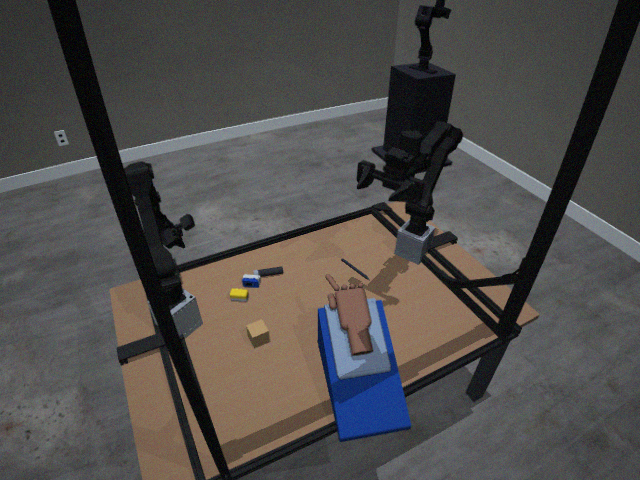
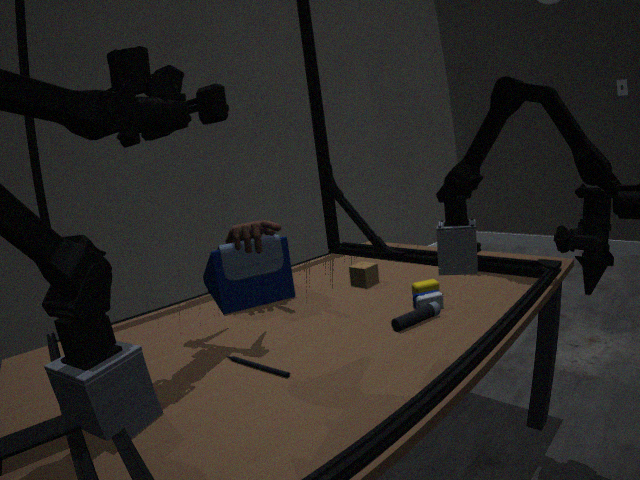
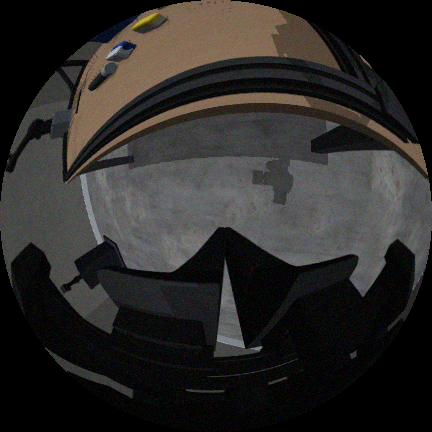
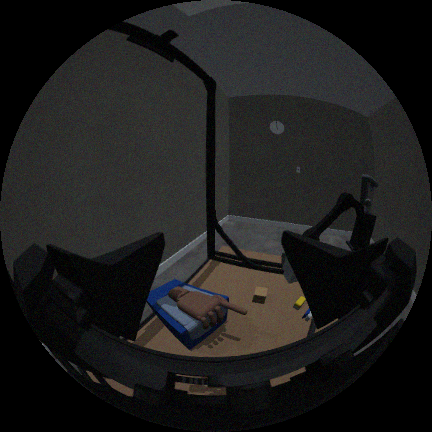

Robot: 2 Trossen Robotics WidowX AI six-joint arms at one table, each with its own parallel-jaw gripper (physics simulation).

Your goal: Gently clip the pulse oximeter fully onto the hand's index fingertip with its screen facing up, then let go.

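Note:
The blue-and-white pulse oximeter lies on the table, between the yellow block and the black flashlight; its screen cannot be made out. The brown hand rests on the sloped support, its index finger extended with nothing on the tip. My left gripper is shut and empty, out past the table edge, apart from the oximeter. My right gripper is open and empty, raised high at its side of the table.
A yellow-and-white block, a black flashlight, a wooden cube and a dark pen lie on the table. The blue support carries a pale pad.

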